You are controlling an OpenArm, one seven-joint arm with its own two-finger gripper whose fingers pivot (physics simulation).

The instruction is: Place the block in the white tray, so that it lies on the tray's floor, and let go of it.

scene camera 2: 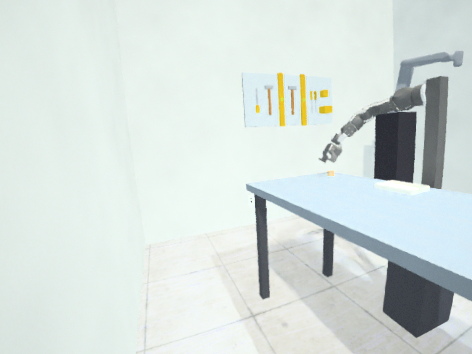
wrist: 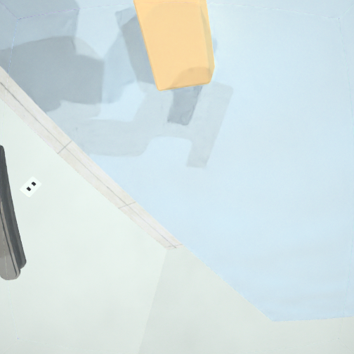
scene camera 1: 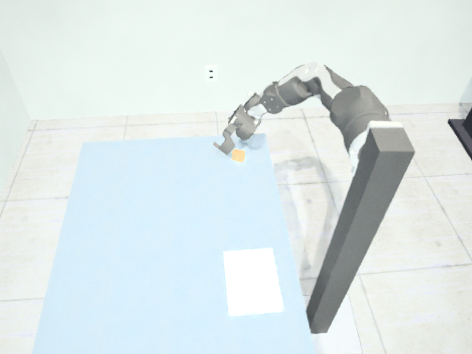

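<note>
The orange block (scene camera 1: 238, 155) (scene camera 2: 330, 173) (wrist: 177, 45) rests on the blue table near its far right corner in scene view 1. In the wrist view it shows at the top, cut by the frame edge. My gripper (scene camera 1: 232, 145) (scene camera 2: 327, 159) is open and empty, above the table and a little above and beside the block. In the wrist view one dark finger shows at the left edge; the other finger does not show there. The white tray (scene camera 1: 253, 283) (scene camera 2: 402, 188) lies on the table, well apart from the block, toward the near right in scene view 1.
The blue table (scene camera 1: 150, 215) (scene camera 2: 360, 212) (wrist: 280, 165) has its edge close to the block. A tall dark post (scene camera 1: 360, 225) (scene camera 2: 435, 135) stands beside the table on the tray's side and carries the arm. A tool board (scene camera 2: 255, 112) hangs on the wall.
</note>
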